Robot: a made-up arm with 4 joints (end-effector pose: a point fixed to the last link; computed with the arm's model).
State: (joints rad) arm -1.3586 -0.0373 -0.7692 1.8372
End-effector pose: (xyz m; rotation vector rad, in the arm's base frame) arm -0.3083 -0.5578 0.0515 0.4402 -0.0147 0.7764
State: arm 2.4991 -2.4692 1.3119 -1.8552
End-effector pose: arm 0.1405 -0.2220 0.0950 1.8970 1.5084 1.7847
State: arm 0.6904 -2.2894 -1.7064 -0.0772
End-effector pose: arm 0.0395 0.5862 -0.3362 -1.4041 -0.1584 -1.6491
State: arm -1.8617 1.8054 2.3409 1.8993
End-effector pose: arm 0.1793 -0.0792 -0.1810 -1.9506 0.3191 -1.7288
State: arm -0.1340 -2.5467 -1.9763 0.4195
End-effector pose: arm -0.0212 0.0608 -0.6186 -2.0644 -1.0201 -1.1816
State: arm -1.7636 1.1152 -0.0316 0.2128
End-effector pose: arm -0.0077 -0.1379 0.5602 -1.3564 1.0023 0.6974
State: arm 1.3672 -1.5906 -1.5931 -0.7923
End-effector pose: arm -0.0323 0.6979 0.1009 -0.8086 0.4708 -1.5599
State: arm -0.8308 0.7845 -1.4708 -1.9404
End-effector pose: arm 0.0238 -0.5890 -0.2859 -1.6006 -1.7283 -0.2188
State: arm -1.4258 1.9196 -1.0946 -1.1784
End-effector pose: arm 0.2747 -0.6314 0.2044 -0.8534 -0.4989 1.7367
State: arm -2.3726 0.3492 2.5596 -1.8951
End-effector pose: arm 0.3461 -0.0934 0.1017 0.4001 -2.4749 0.4656
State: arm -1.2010 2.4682 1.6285 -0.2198
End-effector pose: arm 0.1524 0.1477 -0.0285 1.7956 -1.3897 -1.2314
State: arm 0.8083 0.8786 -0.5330 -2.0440
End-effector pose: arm -0.1389 0.0810 -0.5164 -0.8968 -0.9528 -0.3824
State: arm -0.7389 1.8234 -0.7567 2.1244
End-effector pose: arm 0.3109 -0.5864 -0.1478 1.6002 1.8940 0.8867
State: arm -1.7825 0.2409 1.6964 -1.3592
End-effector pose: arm 0.1087 0.1097 0.0934 1.9520 -2.2142 0.2341
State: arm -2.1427 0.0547 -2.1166 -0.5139
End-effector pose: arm 0.1371 -0.5041 0.4840 -1.3576 -1.6984 1.8564
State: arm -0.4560 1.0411 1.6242 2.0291
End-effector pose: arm 0.1726 -0.0388 0.2017 0.3767 1.1842 -1.0916
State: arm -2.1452 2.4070 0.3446 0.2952
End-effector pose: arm 0.4966 0.0046 0.2364 -1.1297 2.6381 0.7693
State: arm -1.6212 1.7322 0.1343 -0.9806
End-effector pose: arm 0.2510 -0.1468 0.4814 -1.8569 0.8184 2.0645
